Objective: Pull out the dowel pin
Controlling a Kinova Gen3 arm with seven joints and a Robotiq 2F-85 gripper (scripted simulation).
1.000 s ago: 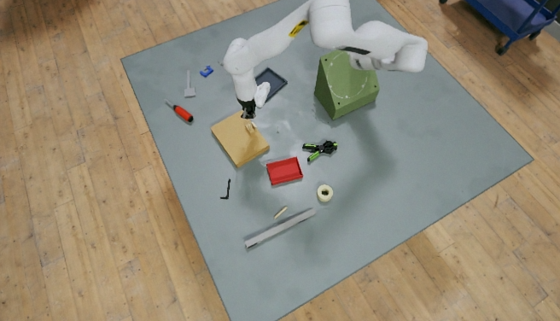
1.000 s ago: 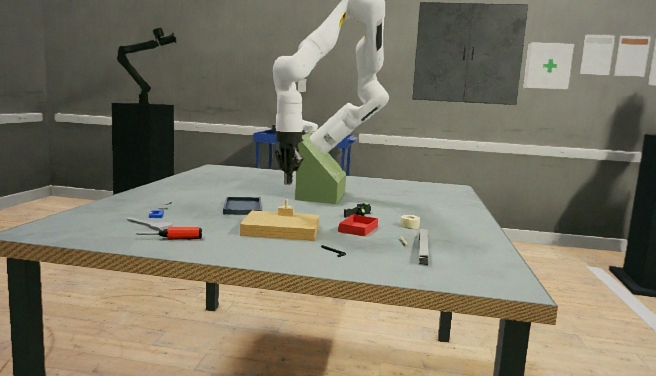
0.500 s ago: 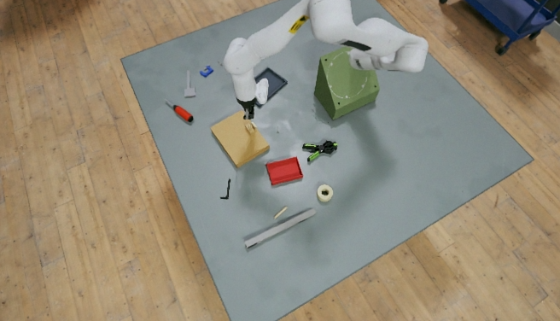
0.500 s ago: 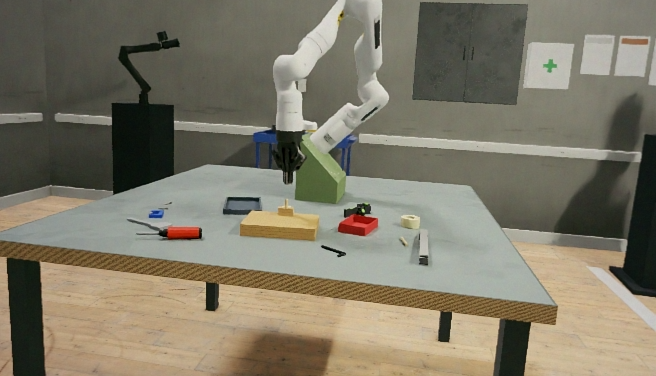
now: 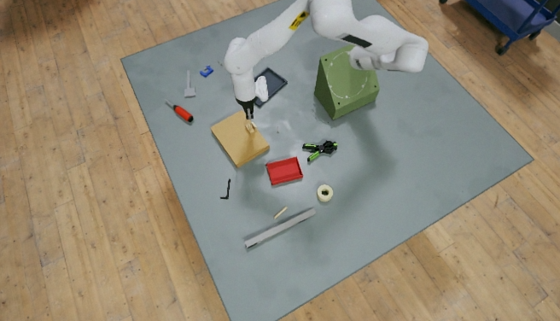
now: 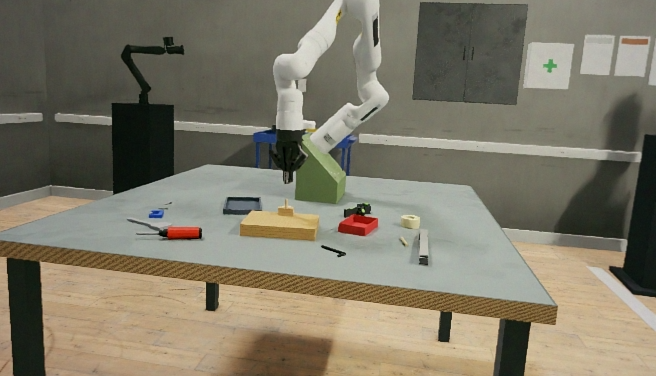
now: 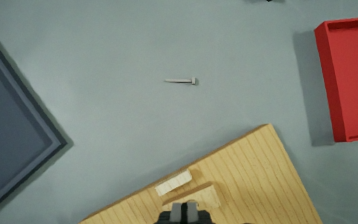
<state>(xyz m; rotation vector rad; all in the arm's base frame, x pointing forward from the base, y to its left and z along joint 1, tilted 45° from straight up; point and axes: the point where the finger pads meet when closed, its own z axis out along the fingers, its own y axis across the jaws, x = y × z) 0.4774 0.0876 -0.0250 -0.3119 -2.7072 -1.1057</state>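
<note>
My gripper is now 80 mm above the dowel pin and 10 mm short of it. From my hand the other things lie so: small wooden block (100 mm below, 10 mm ahead); then bench board (120 mm below, 50 mm ahead, 10 mm to the left); then red tray (210 mm to the left, 130 mm below, 50 mm behind).
</note>
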